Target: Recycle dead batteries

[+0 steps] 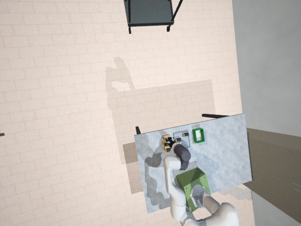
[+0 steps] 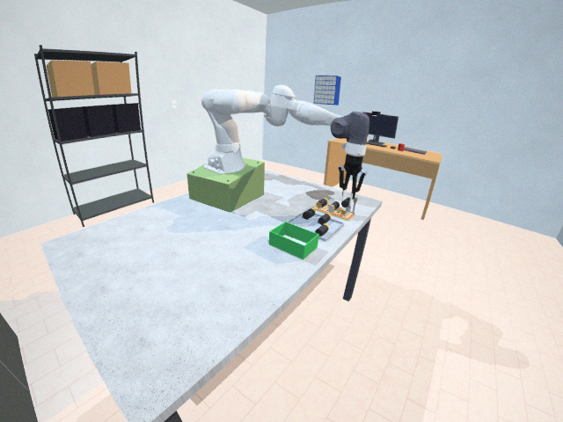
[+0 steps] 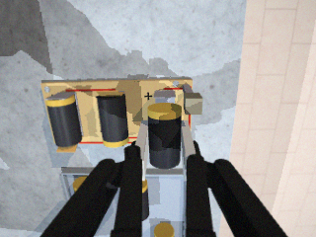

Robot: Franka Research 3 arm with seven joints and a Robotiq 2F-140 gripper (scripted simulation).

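Now: the post 30 mm ahead of my hand, 30 mm to the left of it and 60 mm below it. Also, from my hand: grey tray 90 mm behind, 180 mm to the right, 90 mm below; then green recycling box 90 mm behind, 380 mm to the right, 80 mm below.
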